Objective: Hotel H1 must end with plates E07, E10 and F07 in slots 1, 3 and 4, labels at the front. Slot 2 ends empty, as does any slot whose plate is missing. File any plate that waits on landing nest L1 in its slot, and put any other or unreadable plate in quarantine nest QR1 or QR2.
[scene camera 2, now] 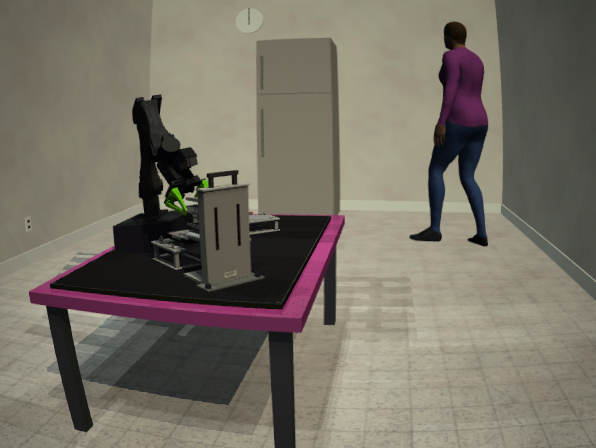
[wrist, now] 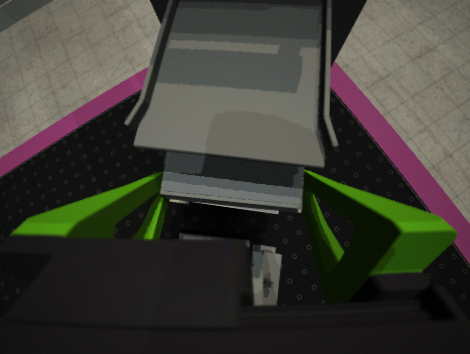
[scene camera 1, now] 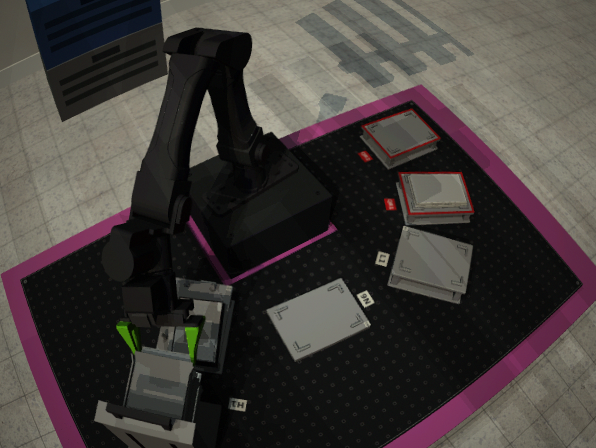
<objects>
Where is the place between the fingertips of my gripper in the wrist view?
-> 234,177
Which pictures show my gripper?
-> Scene camera 2, the wrist view and scene camera 1: all of them.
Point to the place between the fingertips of my gripper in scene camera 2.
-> At 198,210
</objects>
